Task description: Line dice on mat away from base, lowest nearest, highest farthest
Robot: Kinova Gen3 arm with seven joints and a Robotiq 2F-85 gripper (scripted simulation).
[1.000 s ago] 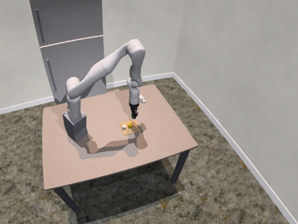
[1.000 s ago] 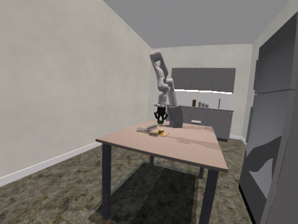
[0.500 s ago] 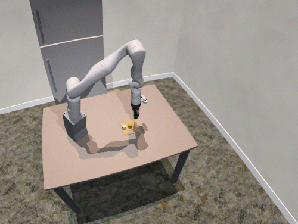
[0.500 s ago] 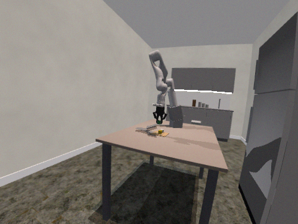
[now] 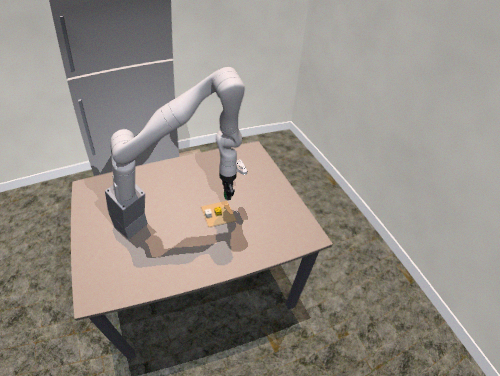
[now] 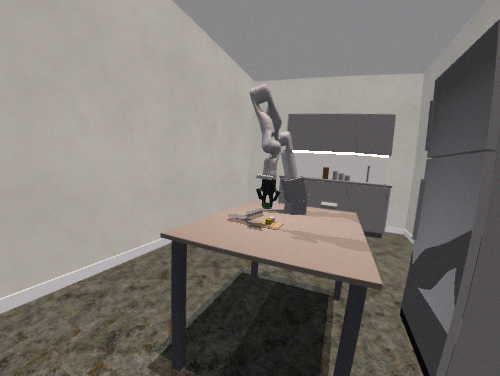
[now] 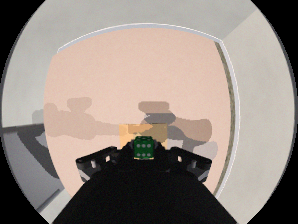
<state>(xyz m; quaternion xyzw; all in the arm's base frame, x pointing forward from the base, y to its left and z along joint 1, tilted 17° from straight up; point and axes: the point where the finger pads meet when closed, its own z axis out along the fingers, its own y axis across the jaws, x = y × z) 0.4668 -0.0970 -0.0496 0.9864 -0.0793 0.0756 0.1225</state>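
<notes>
Right now the yellow die is 4 cm behind my hand, 1 cm to the left of it and 10 cm below it. The rest, counted from my hand: mat: 5 cm behind, 1 cm to the left, 12 cm below; then white die: 9 cm behind, 2 cm to the left, 10 cm below; then green die: 1 cm below.
</notes>
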